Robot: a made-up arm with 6 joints. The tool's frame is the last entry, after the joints.
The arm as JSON. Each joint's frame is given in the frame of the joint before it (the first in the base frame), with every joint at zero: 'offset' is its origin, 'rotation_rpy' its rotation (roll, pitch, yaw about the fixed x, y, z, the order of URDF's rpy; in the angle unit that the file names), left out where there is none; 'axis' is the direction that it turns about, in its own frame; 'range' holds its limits. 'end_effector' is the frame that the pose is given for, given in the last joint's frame.
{
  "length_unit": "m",
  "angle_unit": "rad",
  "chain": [
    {
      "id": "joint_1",
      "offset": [
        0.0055,
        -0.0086,
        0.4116
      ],
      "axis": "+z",
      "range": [
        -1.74,
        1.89
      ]
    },
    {
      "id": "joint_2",
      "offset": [
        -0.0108,
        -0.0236,
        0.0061
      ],
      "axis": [
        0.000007,
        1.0,
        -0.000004
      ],
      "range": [
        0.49,
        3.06
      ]
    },
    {
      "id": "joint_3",
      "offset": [
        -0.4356,
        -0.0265,
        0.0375
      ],
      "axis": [
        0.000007,
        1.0,
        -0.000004
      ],
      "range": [
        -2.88,
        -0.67
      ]
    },
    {
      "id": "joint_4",
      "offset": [
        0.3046,
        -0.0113,
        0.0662
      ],
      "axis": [
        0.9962,
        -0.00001,
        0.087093
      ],
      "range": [
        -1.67,
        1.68
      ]
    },
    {
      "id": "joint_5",
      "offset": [
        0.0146,
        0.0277,
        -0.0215
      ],
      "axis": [
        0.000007,
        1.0,
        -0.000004
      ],
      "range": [
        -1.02,
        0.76
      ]
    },
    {
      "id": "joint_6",
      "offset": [
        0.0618,
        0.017,
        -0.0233
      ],
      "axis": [
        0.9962,
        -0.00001,
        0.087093
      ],
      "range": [
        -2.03,
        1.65
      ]
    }
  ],
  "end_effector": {
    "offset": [
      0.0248,
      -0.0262,
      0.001
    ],
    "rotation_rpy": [
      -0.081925,
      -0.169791,
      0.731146
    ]
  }
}
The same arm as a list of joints. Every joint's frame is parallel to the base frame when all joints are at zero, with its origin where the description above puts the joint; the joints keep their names.
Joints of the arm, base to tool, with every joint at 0 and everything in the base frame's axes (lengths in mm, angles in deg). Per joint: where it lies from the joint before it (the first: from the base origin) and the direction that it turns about. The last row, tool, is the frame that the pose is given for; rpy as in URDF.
joint_1: axis 0 0 1 offset 5.5 -8.6 411.6
joint_2: axis 0 1 0 offset -10.8 -23.6 6.1
joint_3: axis 0 1 0 offset -435.6 -26.5 37.5
joint_4: axis 0.9962 0 0.0871 offset 304.6 -11.3 66.2
joint_5: axis 0 1 0 offset 14.6 27.7 -21.5
joint_6: axis 0.9962 0 0.0871 offset 61.8 17 -23.3
tool: offset 24.8 -26.2 1 rpy -4.69 -9.73 41.89
Joint limits (deg, base to tool): -99.69..108.29 28.07..175.33 -165.01..-38.39 -95.68..96.26 -58.44..43.54 -116.31..94.54

